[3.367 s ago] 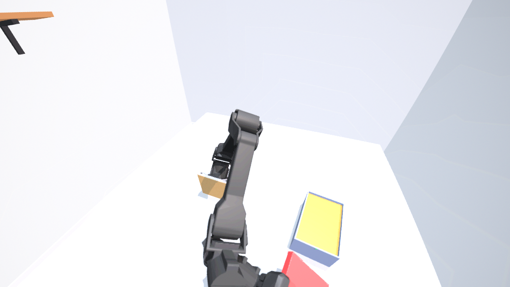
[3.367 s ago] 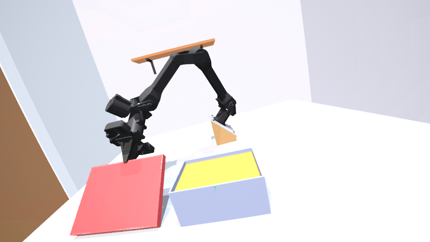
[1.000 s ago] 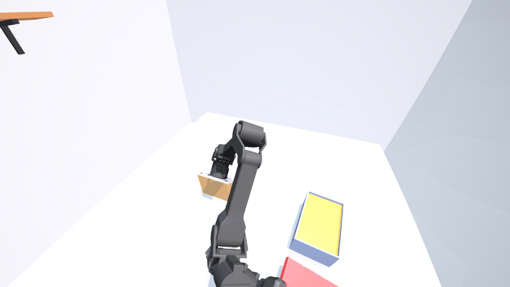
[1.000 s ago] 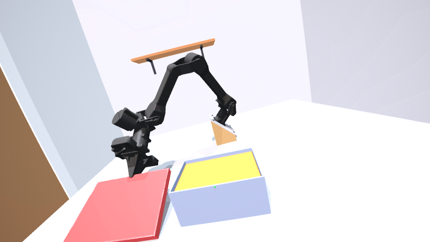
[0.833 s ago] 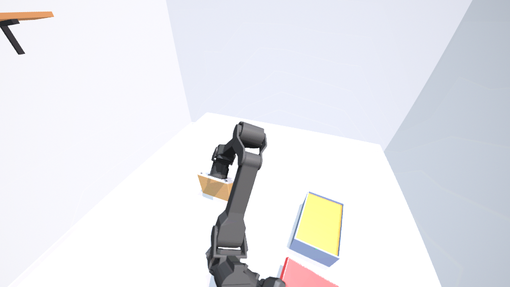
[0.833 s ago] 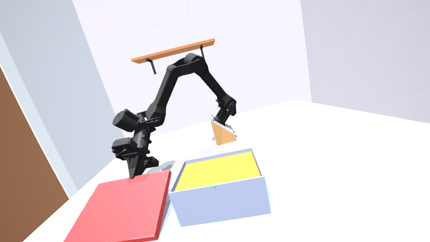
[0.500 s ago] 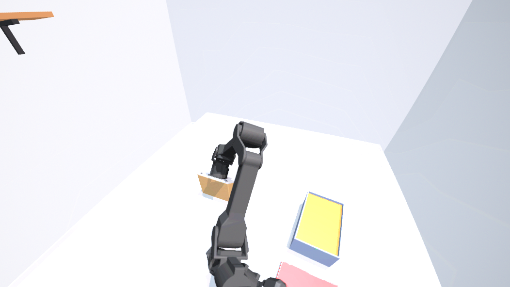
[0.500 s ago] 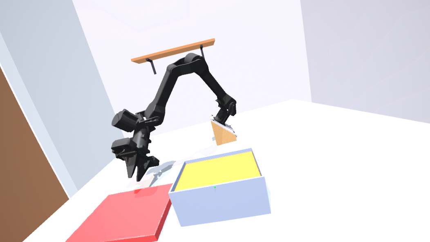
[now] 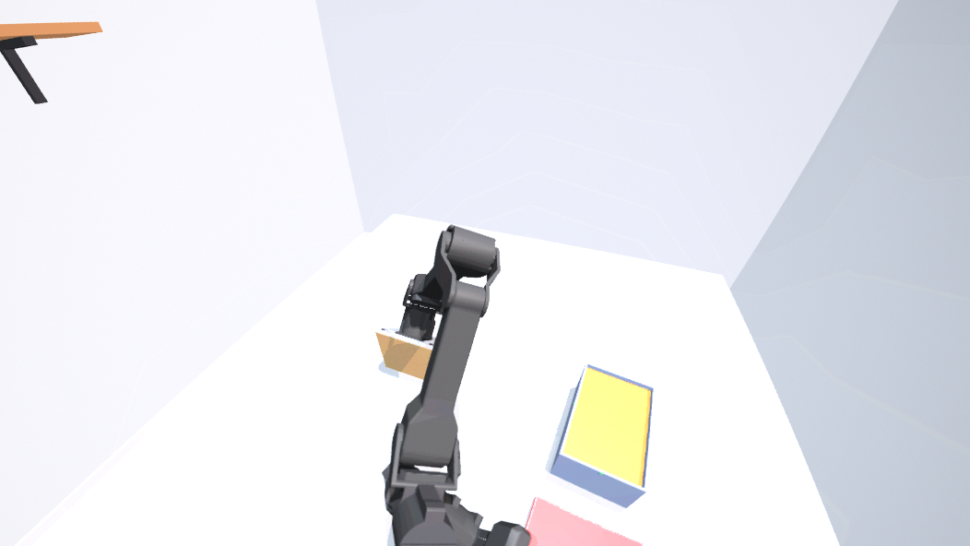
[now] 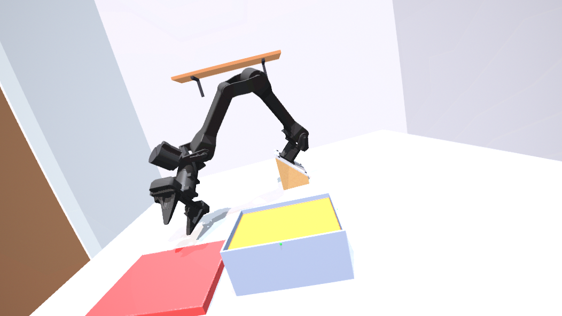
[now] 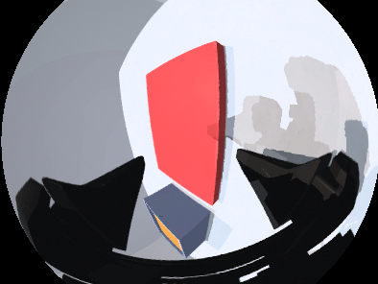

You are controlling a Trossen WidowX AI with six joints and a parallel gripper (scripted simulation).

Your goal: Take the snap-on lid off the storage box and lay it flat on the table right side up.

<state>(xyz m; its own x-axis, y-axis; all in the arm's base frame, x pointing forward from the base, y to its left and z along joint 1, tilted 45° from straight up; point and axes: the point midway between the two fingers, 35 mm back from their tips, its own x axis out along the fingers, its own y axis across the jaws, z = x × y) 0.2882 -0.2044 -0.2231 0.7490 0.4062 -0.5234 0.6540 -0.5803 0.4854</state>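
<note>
Right now my gripper tip is 90 mm short of the red lid, 10 mm to the left of it and 50 mm above it. Round my gripper tip: pale blue storage box: 110 mm ahead, 260 mm to the left, 20 mm below.
</note>
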